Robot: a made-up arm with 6 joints. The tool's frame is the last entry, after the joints. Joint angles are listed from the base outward.
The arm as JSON. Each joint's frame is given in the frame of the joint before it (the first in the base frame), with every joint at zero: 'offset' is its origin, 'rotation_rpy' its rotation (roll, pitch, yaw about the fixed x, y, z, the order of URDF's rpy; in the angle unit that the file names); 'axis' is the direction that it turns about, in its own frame. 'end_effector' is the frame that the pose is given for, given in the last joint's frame.
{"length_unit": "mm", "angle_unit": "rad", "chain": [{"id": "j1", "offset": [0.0, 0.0, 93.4], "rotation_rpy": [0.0, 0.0, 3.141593], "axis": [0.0, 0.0, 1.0]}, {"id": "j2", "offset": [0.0, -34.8, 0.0], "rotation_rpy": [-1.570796, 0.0, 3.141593], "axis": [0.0, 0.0, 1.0]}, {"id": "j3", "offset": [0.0, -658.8, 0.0], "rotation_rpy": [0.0, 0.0, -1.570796], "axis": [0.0, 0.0, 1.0]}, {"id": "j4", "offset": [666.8, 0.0, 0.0], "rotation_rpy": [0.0, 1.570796, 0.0], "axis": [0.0, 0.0, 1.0]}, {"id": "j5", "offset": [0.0, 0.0, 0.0], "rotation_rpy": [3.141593, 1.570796, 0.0], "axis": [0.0, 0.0, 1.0]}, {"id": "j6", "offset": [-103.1, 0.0, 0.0], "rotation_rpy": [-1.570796, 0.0, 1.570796], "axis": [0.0, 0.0, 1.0]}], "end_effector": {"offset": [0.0, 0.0, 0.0], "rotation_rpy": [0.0, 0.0, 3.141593]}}
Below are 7 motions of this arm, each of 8 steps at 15 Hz.
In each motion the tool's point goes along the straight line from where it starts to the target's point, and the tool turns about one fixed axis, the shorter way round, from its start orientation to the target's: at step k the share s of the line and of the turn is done. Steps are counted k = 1, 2, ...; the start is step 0. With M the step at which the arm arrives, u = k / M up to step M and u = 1 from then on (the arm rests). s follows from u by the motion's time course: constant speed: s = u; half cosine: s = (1 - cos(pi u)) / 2; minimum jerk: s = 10 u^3 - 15 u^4 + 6 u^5.
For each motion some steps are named. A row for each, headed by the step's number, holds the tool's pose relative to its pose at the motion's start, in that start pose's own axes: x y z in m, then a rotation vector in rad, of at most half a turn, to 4 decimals.
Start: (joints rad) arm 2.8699 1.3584 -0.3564 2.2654 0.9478 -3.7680
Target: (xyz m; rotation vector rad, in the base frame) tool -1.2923 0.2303 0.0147 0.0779 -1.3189 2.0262
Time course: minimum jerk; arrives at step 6
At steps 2, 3, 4, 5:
2: -0.0619 0.0777 -0.0964 -0.0359 -0.0759 0.0994
3: -0.1474 0.1851 -0.2297 -0.0854 -0.1808 0.2367
4: -0.2330 0.2925 -0.3629 -0.1350 -0.2858 0.3741
5: -0.2844 0.3571 -0.4430 -0.1648 -0.3488 0.4566

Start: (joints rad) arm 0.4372 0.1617 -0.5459 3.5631 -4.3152 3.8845
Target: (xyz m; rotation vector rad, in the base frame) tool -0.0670 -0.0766 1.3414 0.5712 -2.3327 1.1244
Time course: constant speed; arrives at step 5
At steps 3, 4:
3: -0.0509 -0.0227 -0.0558 0.1687 -0.0488 -0.2037
4: -0.0679 -0.0303 -0.0744 0.2249 -0.0650 -0.2716

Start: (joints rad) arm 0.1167 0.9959 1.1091 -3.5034 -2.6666 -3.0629
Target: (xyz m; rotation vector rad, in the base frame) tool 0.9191 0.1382 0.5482 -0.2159 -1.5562 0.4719
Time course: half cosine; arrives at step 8
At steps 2, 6, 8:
2: 0.0582 -0.0195 0.0189 -0.0198 -0.0019 0.0061
6: 0.3390 -0.1136 0.1102 -0.1151 -0.0108 0.0353
8: 0.3971 -0.1331 0.1291 -0.1349 -0.0127 0.0414

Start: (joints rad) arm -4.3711 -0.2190 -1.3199 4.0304 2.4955 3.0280
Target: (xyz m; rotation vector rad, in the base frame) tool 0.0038 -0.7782 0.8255 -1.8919 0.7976 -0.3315
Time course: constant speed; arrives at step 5
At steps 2, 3, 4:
2: -0.0900 0.0242 -0.0702 0.0297 0.1679 -0.0420
3: -0.1350 0.0363 -0.1052 0.0445 0.2518 -0.0630
4: -0.1801 0.0483 -0.1403 0.0593 0.3357 -0.0840

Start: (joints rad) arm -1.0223 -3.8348 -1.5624 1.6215 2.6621 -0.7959
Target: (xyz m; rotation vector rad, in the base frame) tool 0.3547 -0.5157 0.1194 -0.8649 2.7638 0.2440
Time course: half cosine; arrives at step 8
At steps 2, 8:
2: -0.0227 0.0361 0.0081 0.0858 0.0755 0.0654
8: -0.1552 0.2464 0.0555 0.5857 0.5154 0.4466

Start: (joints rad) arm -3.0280 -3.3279 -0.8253 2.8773 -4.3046 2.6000
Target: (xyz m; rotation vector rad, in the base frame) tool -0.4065 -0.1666 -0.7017 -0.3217 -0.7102 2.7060
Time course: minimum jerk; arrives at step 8
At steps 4, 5, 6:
4: -0.1405 -0.0421 0.0399 -0.1279 0.0633 -0.0095
5: -0.2037 -0.0610 0.0579 -0.1855 0.0918 -0.0138
6: -0.2520 -0.0755 0.0716 -0.2294 0.1135 -0.0171

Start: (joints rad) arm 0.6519 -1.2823 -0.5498 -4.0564 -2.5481 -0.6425
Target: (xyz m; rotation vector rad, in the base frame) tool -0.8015 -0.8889 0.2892 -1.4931 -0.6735 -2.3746
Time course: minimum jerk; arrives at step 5
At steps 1, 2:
1: 0.0063 0.0074 0.0104 0.0237 -0.0144 -0.0312
2: 0.0343 0.0406 0.0568 0.1298 -0.0790 -0.1708

